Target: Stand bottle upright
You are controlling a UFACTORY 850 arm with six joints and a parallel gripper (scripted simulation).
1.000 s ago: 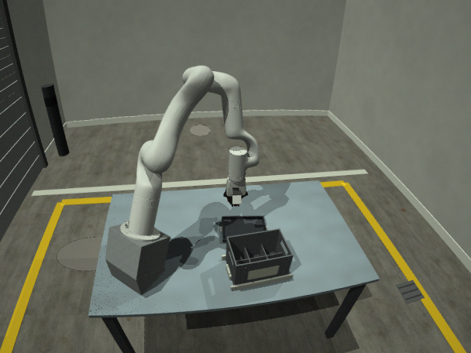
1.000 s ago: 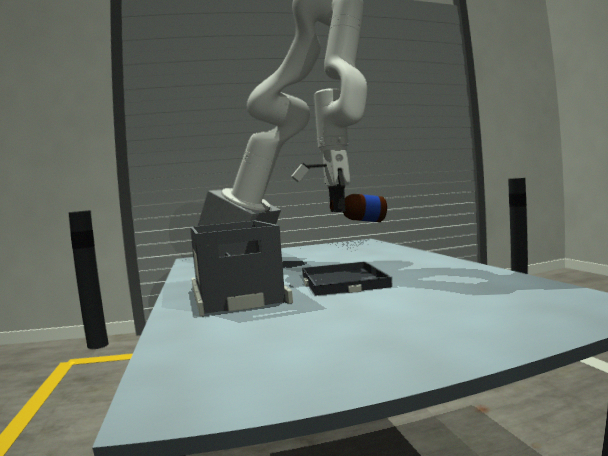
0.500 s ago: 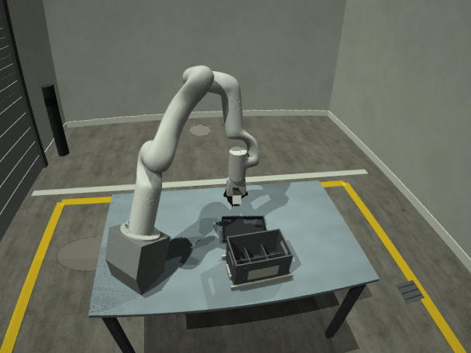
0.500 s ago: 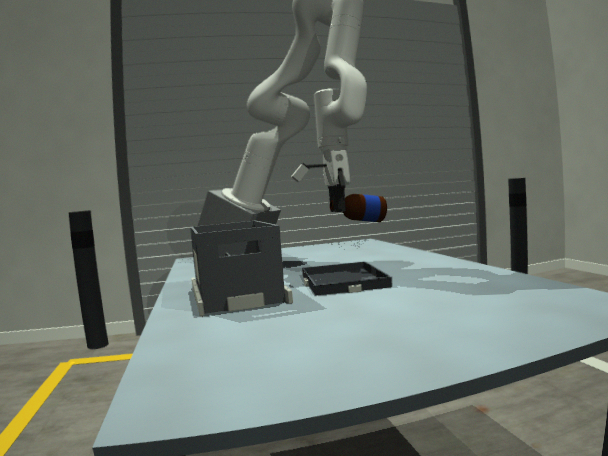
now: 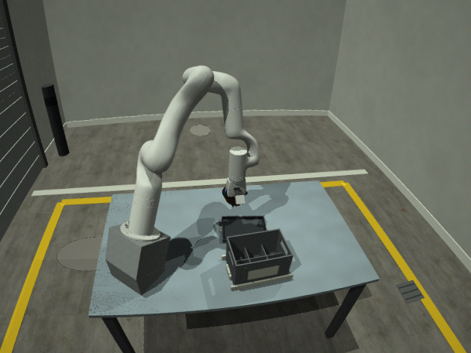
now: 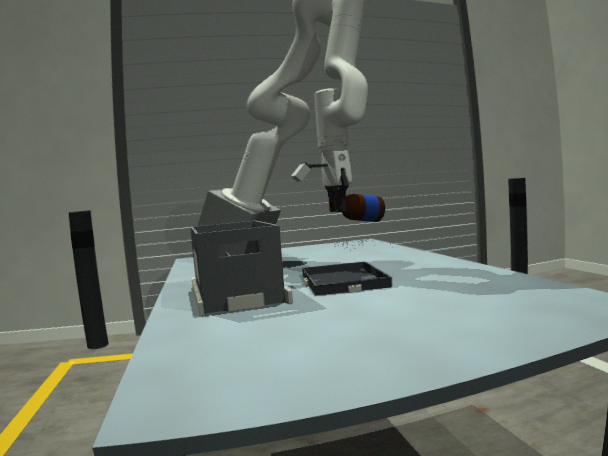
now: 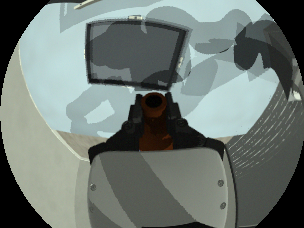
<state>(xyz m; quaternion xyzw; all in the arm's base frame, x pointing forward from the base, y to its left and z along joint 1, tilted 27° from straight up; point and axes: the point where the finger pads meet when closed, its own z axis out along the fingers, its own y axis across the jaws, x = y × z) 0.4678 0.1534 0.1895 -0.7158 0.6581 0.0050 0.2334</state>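
Right now my hand is 1 cm past the bottle, 6 cm to the right of it and 1 cm above it. Round my hand: crate 7 cm ahead, 30 cm to the right, 12 cm below; then tray 6 cm ahead, 2 cm to the right, 19 cm below.
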